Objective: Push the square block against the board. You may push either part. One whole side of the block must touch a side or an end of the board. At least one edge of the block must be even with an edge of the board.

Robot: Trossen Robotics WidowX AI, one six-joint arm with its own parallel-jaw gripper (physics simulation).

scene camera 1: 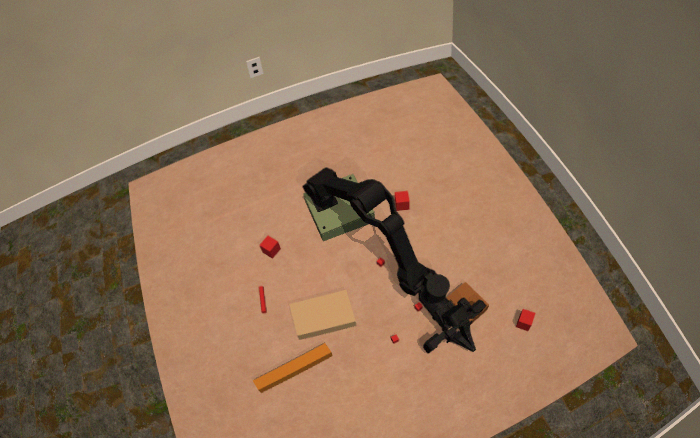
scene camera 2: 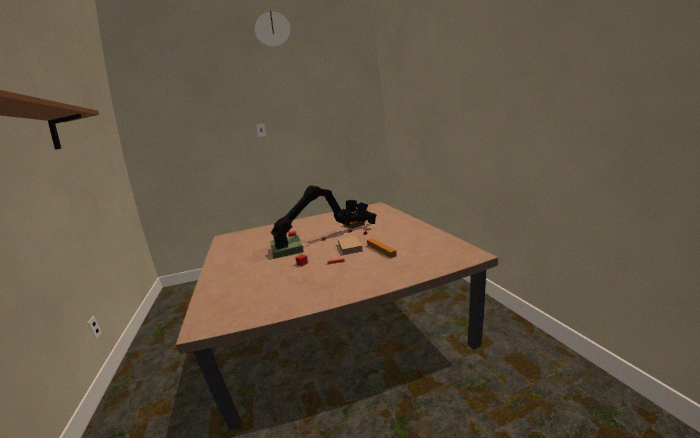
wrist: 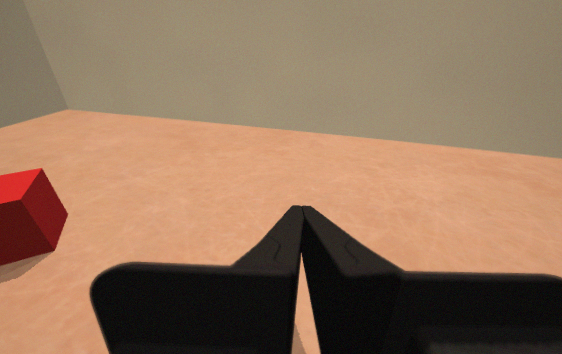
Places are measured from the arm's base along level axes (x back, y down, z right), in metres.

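Where they show: gripper, fingertip midpoint: (scene camera 1: 474, 351) (scene camera 2: 376, 215) (wrist: 300, 215); arm's base at its link origin: (scene camera 1: 324, 200) (scene camera 2: 281, 246).
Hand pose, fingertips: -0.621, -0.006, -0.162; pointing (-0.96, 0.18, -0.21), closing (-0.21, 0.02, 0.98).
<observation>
Each offset is from my fingertips to the top centre of the thing, as dx, dy, dz.
The brown square block @(+0.139, +0.016, -0.045) (scene camera 1: 466, 292) (scene camera 2: 354, 225) lies at the right in scene camera 1, partly hidden under the arm and gripper. The tan rectangular board @(+0.287, +0.016, +0.304) (scene camera 1: 322, 312) (scene camera 2: 349, 243) lies flat to its left, well apart from it and turned at a different angle. My gripper (scene camera 1: 473, 349) (wrist: 300, 215) is shut and empty. It is over the near part of the block in scene camera 1, with its fingertips reaching past the block toward the table's front edge. Its exact height and any contact with the block cannot be told. The block and board do not show in the wrist view.
A red cube @(+0.014, +0.007, -0.180) (scene camera 1: 525, 319) (wrist: 35, 215) lies right of the block. Small red cubes @(+0.201, +0.031, +0.063) (scene camera 1: 418, 306) @(+0.143, +0.031, +0.160) (scene camera 1: 394, 338) @(+0.374, +0.031, +0.095) (scene camera 1: 380, 261) lie between block and board. An orange bar @(+0.171, +0.016, +0.436) (scene camera 1: 292, 367) (scene camera 2: 381, 247) and a red stick @(+0.404, +0.033, +0.441) (scene camera 1: 262, 299) (scene camera 2: 335, 261) lie near the board. Other red cubes @(+0.552, +0.007, +0.363) (scene camera 1: 269, 246) @(+0.532, +0.007, -0.049) (scene camera 1: 402, 200) flank the green base (scene camera 1: 335, 228).
</observation>
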